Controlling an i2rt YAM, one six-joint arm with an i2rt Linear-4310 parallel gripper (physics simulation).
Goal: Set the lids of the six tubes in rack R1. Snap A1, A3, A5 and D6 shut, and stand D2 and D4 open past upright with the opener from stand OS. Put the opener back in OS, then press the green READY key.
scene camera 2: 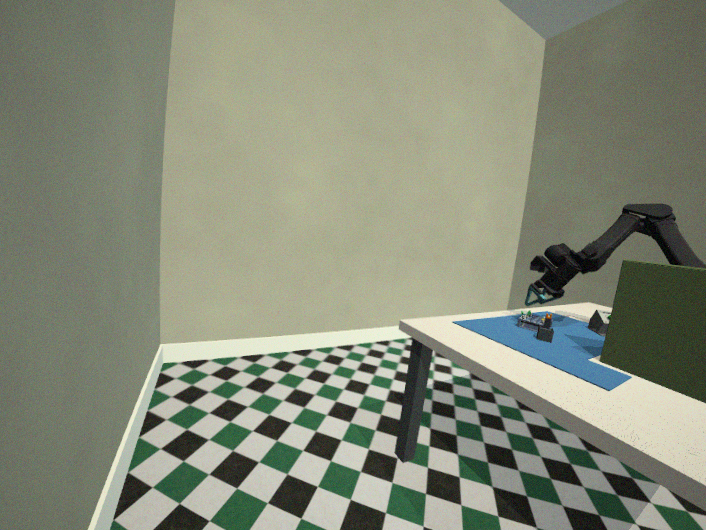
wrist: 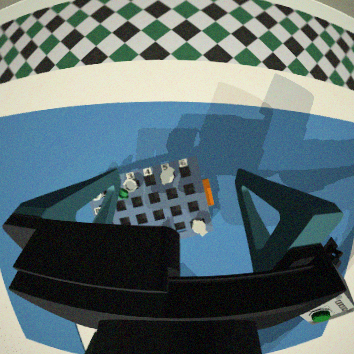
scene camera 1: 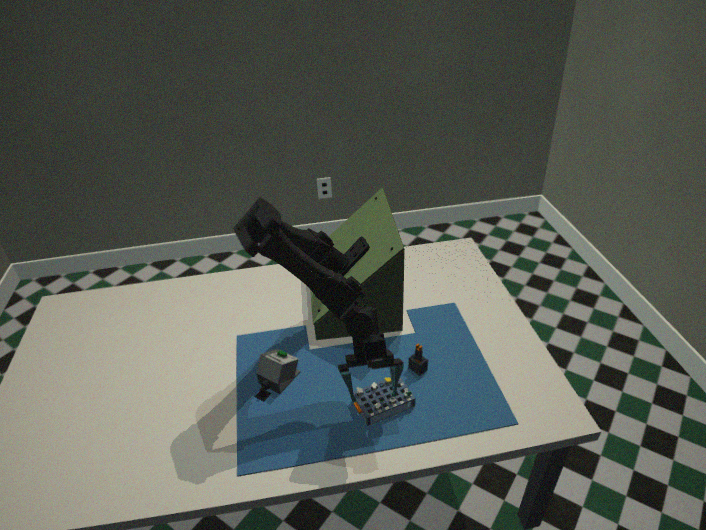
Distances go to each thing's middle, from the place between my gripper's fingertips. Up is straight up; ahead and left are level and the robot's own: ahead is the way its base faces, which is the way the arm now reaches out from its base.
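Labels:
There's a grey box with green button (scene camera 1: 276, 369), and my hand is 210 mm to the left of it, 180 mm past it and 30 mm above it.

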